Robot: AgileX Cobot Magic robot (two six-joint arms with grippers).
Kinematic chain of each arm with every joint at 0, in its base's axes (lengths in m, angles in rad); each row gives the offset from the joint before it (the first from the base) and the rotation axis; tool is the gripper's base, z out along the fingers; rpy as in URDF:
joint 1: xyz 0 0 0.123 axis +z
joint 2: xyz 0 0 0 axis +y
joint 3: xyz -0.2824 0 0.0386 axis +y
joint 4: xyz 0.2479 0 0.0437 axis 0.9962 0 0.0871
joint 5: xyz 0 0 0 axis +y
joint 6: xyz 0.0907 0 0.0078 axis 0.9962 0 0.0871
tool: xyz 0 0 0 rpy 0 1.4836 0
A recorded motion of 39 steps. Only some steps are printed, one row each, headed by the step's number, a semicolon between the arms.
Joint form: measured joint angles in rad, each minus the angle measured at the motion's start. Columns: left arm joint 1, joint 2, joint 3, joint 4, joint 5, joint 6; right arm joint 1, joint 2, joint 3, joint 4, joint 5, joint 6.
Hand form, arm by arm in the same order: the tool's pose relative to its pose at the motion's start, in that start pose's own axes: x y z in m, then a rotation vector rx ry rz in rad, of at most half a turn. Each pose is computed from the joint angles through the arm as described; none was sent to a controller.
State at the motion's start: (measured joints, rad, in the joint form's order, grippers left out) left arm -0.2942 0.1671 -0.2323 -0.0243 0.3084 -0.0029; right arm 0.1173 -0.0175 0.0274 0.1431 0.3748 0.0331
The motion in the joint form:
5: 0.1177 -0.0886 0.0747 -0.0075 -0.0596 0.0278; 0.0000 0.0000 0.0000 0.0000 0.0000 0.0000
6: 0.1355 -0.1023 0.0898 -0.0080 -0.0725 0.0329; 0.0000 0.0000 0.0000 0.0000 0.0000 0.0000
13: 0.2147 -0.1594 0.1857 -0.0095 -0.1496 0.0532; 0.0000 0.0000 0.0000 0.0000 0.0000 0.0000
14: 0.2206 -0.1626 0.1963 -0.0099 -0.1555 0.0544; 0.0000 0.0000 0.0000 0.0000 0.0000 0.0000
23: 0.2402 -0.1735 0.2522 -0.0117 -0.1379 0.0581; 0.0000 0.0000 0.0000 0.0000 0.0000 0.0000
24: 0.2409 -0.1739 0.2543 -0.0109 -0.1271 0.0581; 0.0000 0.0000 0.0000 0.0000 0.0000 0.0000
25: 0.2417 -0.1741 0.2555 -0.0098 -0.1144 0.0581; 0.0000 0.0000 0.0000 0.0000 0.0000 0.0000
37: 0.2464 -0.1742 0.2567 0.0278 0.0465 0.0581; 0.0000 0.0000 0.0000 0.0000 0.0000 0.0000
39: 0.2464 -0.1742 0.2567 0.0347 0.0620 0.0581; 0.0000 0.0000 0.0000 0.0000 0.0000 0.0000
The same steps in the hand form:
5: 0.0151 0.0069 -0.0045 -0.1152 -0.0754 0.0067; 0.0000 0.0000 0.0000 0.0000 0.0000 0.0000
6: 0.0182 0.0079 -0.0048 -0.1333 -0.0869 0.0099; 0.0000 0.0000 0.0000 0.0000 0.0000 0.0000
13: 0.0401 0.0129 -0.0025 -0.2153 -0.1239 0.0233; 0.0000 0.0000 0.0000 0.0000 0.0000 0.0000
14: 0.0429 0.0134 -0.0019 -0.2214 -0.1224 0.0233; 0.0000 0.0000 0.0000 0.0000 0.0000 0.0000
23: 0.0623 0.0152 0.0022 -0.2394 -0.0599 0.0157; 0.0000 0.0000 0.0000 0.0000 0.0000 0.0000
24: 0.0640 0.0152 0.0024 -0.2397 -0.0474 0.0149; 0.0000 0.0000 0.0000 0.0000 0.0000 0.0000
25: 0.0655 0.0153 0.0025 -0.2401 -0.0336 0.0142; 0.0000 0.0000 0.0000 0.0000 0.0000 0.0000
37: 0.0806 0.0159 0.0017 -0.2470 0.1323 0.0297; 0.0000 0.0000 0.0000 0.0000 0.0000 0.0000
39: 0.0820 0.0161 0.0015 -0.2485 0.1486 0.0342; 0.0000 0.0000 0.0000 0.0000 0.0000 0.0000

